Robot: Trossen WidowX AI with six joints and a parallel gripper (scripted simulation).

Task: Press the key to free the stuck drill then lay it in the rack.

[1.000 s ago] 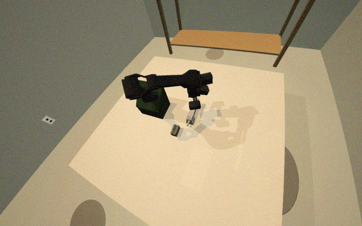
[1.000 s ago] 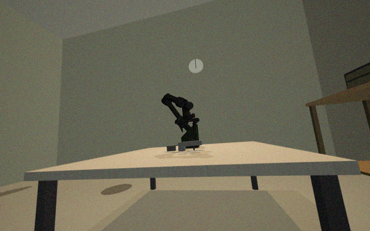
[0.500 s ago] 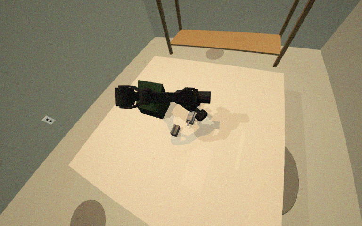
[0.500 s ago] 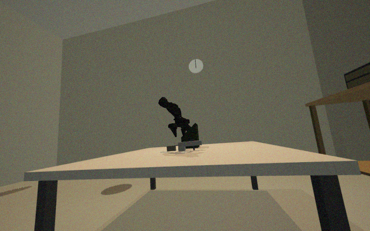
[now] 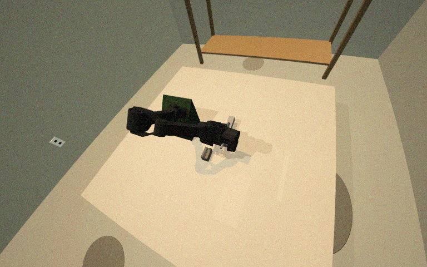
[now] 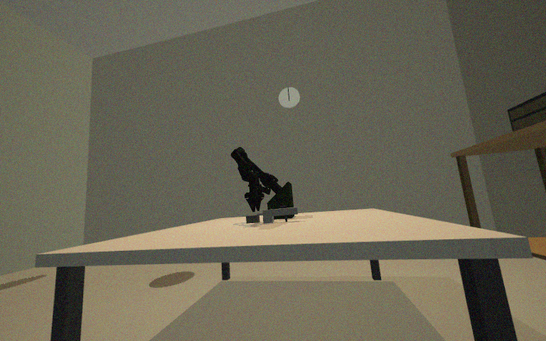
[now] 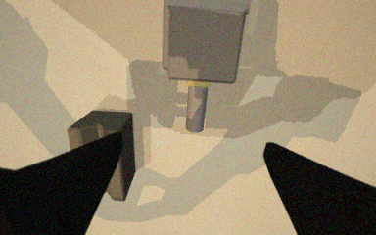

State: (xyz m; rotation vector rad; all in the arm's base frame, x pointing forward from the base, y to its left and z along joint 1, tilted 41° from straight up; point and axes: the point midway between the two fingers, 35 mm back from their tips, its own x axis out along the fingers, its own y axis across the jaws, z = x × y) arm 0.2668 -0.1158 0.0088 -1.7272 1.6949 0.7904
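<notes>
The drill lies 70 mm to the left of my gripper tip and 10 mm below it. From my gripper tip the other things lie so: grey housing: 130 mm to the left, 20 mm below; then small blue key: 150 mm to the left, 10 mm below, 10 mm behind.
</notes>
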